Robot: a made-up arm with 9 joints. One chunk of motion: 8 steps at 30 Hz.
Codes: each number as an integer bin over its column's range. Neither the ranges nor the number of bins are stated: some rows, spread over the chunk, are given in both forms.
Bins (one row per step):
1: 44 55 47 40 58 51
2: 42 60 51 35 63 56
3: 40 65 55 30 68 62
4: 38 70 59 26 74 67
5: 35 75 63 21 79 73
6: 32 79 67 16 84 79
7: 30 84 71 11 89 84
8: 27 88 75 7 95 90
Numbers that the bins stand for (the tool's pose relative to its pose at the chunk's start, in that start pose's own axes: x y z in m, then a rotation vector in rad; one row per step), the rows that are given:
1: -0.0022 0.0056 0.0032 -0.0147 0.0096 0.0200
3: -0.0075 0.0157 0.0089 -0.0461 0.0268 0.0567
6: -0.0180 0.0298 0.0174 -0.0899 0.0542 0.1133
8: -0.0245 0.0389 0.0230 -0.1181 0.0731 0.1500
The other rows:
2: -0.0048 0.0106 0.0061 -0.0304 0.0182 0.0367
4: -0.0101 0.0207 0.0117 -0.0586 0.0371 0.0733
5: -0.0140 0.0258 0.0145 -0.0742 0.0457 0.0933
7: -0.0206 0.0348 0.0202 -0.1056 0.0628 0.1300

